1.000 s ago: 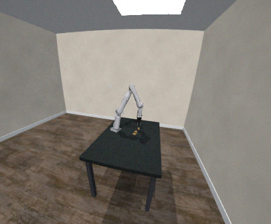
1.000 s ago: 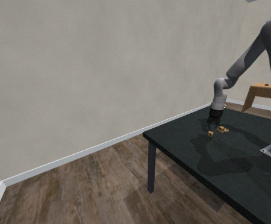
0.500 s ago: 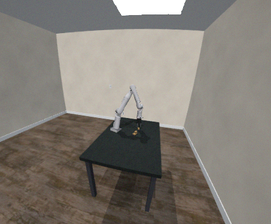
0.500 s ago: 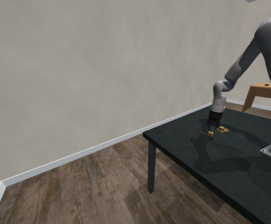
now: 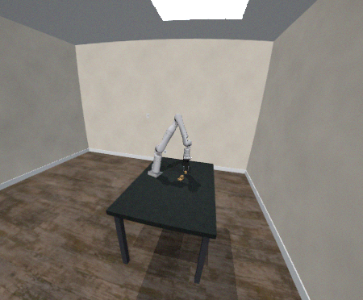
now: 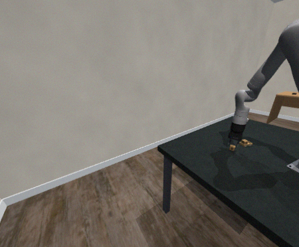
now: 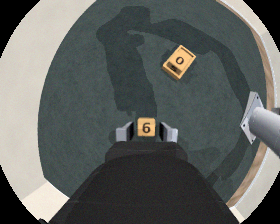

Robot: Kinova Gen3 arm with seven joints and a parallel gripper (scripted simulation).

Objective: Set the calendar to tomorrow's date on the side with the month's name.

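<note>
Now: hand 40 mm above the wooden date cube.
</note>
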